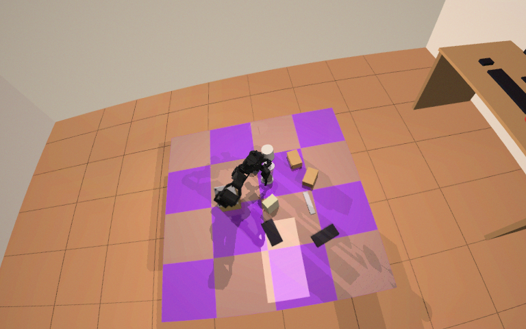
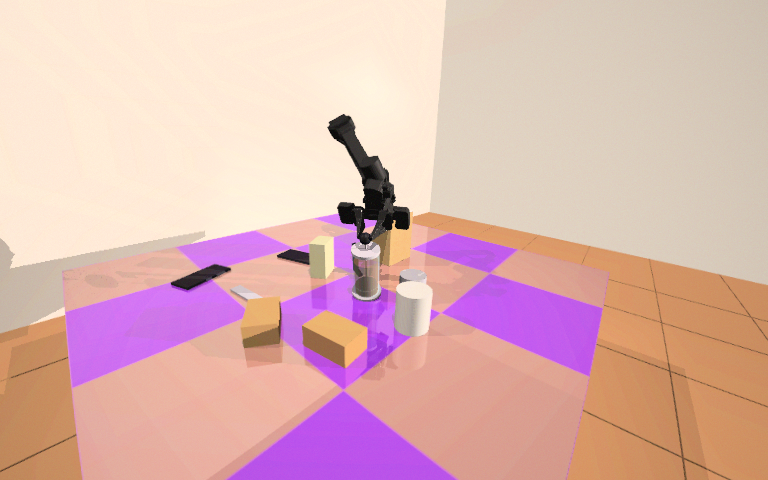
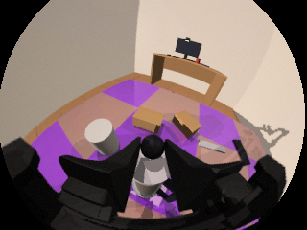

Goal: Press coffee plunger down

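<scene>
Right now my gripper tip is 30 mm past the glass coffee press, 30 mm to the left of it and 80 mm above it. Also, from my gripper tip: grey-topped can: 110 mm behind, 70 mm to the left, 140 mm below; then cream box: 30 mm behind, 220 mm to the right, 120 mm below; then white cylinder: 10 mm behind, 150 mm to the left, 130 mm below.
</scene>
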